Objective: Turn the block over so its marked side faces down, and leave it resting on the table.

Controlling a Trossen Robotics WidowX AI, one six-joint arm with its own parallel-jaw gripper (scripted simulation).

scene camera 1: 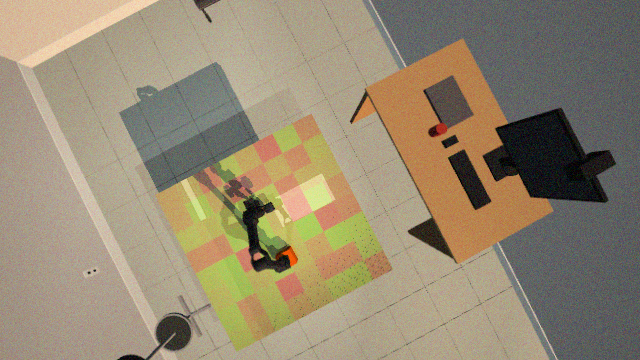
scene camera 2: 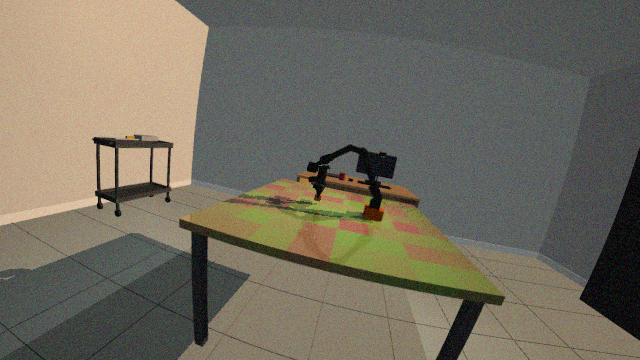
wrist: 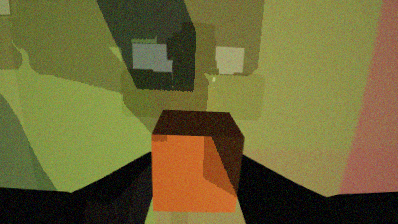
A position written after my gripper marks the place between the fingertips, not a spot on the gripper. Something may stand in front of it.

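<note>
Orange block (wrist: 196, 156) held by my gripper (wrist: 195, 161).
</note>
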